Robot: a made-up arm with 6 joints. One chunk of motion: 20 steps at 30 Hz.
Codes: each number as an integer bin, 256 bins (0 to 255) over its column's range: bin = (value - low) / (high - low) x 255, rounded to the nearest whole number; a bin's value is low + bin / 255 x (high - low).
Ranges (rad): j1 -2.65..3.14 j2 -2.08..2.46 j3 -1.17..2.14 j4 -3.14..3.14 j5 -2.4..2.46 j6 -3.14..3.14
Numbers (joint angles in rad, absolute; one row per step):
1: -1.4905 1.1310 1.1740 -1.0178 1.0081 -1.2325
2: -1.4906 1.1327 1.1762 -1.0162 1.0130 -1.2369
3: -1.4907 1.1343 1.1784 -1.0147 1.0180 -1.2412
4: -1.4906 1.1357 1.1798 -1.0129 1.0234 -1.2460
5: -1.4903 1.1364 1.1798 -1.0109 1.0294 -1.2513
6: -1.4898 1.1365 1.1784 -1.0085 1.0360 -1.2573
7: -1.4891 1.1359 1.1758 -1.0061 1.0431 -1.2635
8: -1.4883 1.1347 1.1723 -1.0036 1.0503 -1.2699
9: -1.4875 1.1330 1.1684 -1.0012 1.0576 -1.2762
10: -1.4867 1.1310 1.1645 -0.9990 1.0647 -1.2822
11: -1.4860 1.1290 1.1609 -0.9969 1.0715 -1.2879
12: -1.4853 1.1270 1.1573 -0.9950 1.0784 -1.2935
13: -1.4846 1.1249 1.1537 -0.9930 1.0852 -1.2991
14: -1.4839 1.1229 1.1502 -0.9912 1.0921 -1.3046
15: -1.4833 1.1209 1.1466 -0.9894 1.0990 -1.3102
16: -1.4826 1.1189 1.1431 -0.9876 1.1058 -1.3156
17: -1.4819 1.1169 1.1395 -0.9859 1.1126 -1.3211
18: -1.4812 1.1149 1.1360 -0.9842 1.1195 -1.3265
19: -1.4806 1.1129 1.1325 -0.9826 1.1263 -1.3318
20: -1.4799 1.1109 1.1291 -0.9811 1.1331 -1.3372
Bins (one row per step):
1: 51 180 181 86 179 77
2: 51 180 181 86 179 77
3: 51 181 181 86 179 77
4: 51 181 181 86 180 77
5: 51 181 181 86 180 77
6: 51 181 181 87 180 76
7: 51 181 181 87 181 76
8: 51 181 180 87 181 76
9: 51 180 180 87 181 76
10: 51 180 180 87 182 75
11: 51 180 180 87 182 75
12: 51 180 179 87 183 75
13: 51 180 179 87 183 75
14: 51 180 179 87 183 75
15: 51 180 178 87 184 74
16: 51 180 178 87 184 74
17: 51 180 178 87 184 74
18: 51 179 178 88 185 74
19: 52 179 177 88 185 73
20: 52 179 177 88 185 73

